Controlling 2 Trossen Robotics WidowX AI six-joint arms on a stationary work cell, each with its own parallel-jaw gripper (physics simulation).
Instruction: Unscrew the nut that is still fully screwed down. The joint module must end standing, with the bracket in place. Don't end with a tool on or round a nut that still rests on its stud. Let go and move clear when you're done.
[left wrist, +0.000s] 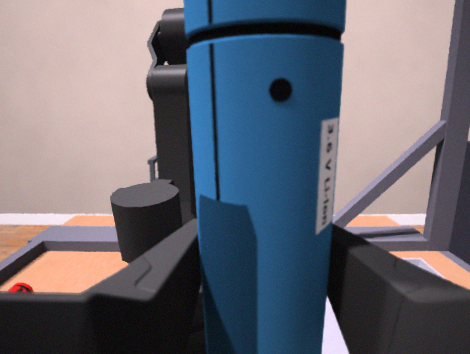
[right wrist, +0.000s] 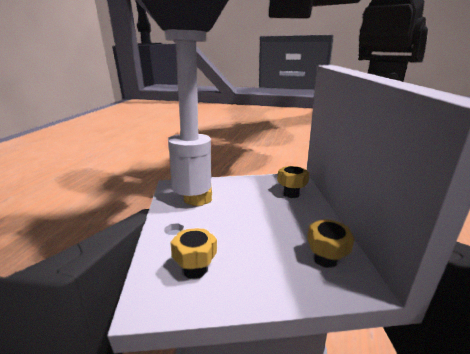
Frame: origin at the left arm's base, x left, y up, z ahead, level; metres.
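Where they show: left gripper, fingertip midpoint: (left wrist: 259, 231); right gripper, fingertip midpoint: (right wrist: 246, 217).
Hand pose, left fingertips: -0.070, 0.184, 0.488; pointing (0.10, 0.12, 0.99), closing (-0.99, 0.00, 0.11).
Things, the pixels of their top centre, and the offset from my left fingertips, as dx, dy, dz. "spot": a spot on its surface instead.
- upright blue cordless screwdriver at a spot on its surface: (left wrist: 270, 150) spot: -0.003, +0.035, -0.039
- far left yellow nut at its top centre: (right wrist: 197, 186) -0.003, -0.132, -0.010
- joint module at its top centre: (right wrist: 252, 202) +0.021, -0.129, -0.003
- red object at a spot on its surface: (left wrist: 21, 287) spot: +0.304, -0.176, +0.196
My left gripper (left wrist: 259, 231) is shut on the upright blue cordless screwdriver (left wrist: 270, 150). In the right wrist view its grey shaft (right wrist: 188, 90) points down, and its socket (right wrist: 190, 167) is over the far left yellow nut (right wrist: 198, 198), whose lower edge shows beneath, low on the bracket plate. Three other yellow nuts (right wrist: 194, 248) (right wrist: 330, 240) (right wrist: 293, 177) sit raised on black studs. The light grey L-shaped bracket (right wrist: 250, 280) lies on the joint module (right wrist: 250, 345), which stands upright. My right gripper (right wrist: 246, 217) is shut on the joint module, with a finger on each side; the contact is hidden under the plate.
The bracket's upright wall (right wrist: 385, 170) rises on the right. In the left wrist view a dark cylinder (left wrist: 146, 222) stands left of the screwdriver, before a black arm (left wrist: 170, 130). A red object (left wrist: 21, 287) lies far left. Frame beams (left wrist: 390, 172) (right wrist: 126, 50) stand behind.
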